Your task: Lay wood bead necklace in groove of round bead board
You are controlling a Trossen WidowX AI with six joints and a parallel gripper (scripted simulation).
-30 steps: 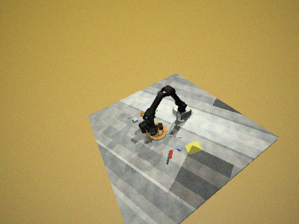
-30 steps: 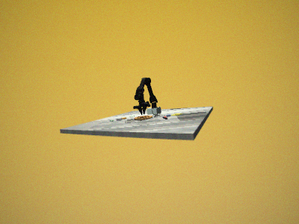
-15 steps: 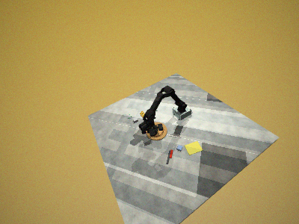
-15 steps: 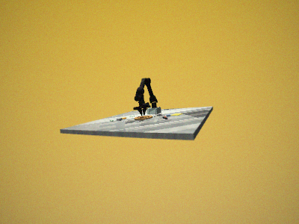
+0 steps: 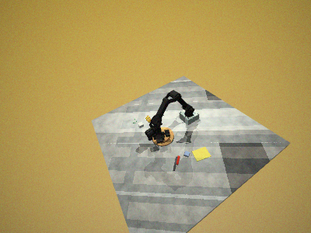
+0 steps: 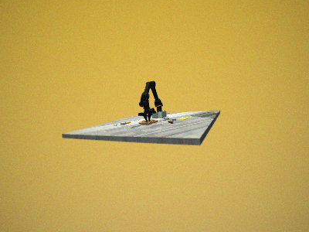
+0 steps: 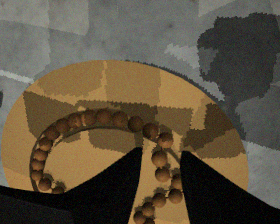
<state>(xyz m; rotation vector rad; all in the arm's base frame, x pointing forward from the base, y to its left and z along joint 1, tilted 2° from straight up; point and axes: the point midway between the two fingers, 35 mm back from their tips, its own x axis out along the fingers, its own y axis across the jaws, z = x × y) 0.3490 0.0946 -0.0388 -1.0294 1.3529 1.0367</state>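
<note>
Now: gripper tip 4 cm past the round bead board, 4 cm to the left of it and 1 cm above it. Also, from my gripper tip: thin grey stick: 17 cm behind, 9 cm to the left, 1 cm below; then red-handled tool: 4 cm behind, 23 cm to the left, 1 cm below; then small blue block: 15 cm behind, 21 cm to the left, 1 cm below.
</note>
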